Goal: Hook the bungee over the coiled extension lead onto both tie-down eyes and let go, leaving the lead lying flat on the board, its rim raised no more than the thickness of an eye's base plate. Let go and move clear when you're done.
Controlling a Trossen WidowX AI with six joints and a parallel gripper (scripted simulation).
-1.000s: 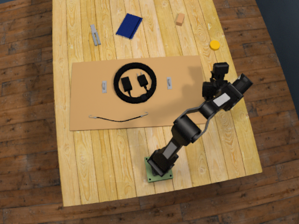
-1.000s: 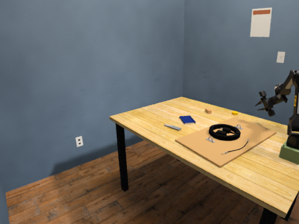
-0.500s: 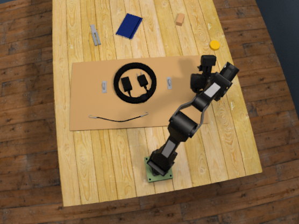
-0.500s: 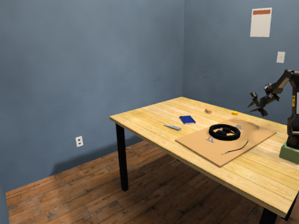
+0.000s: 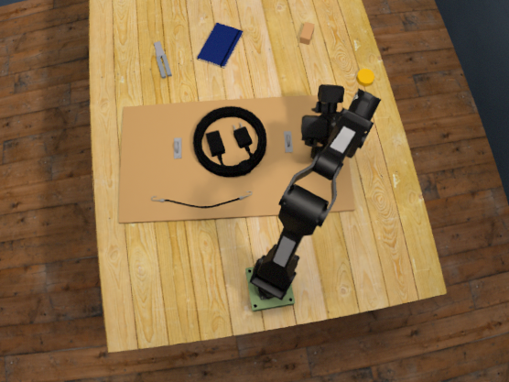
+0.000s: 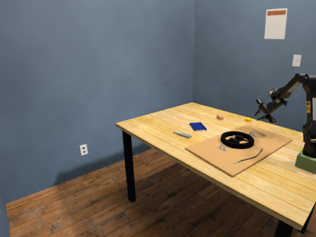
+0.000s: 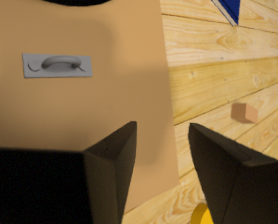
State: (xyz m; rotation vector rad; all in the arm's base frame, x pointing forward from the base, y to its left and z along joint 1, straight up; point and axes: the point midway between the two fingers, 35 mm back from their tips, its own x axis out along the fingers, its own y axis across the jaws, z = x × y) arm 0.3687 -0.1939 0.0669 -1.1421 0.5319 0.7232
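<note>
My hand is 3 cm short of the black coiled extension lead, 22 cm to the right of it and 10 cm above it. From my hand the other things lie so: tan block 34 cm ahead, 6 cm to the right, 12 cm below; then board 1 cm behind, 22 cm to the left, 13 cm below; then yellow disc 16 cm ahead, 20 cm to the right, 12 cm below.
</note>
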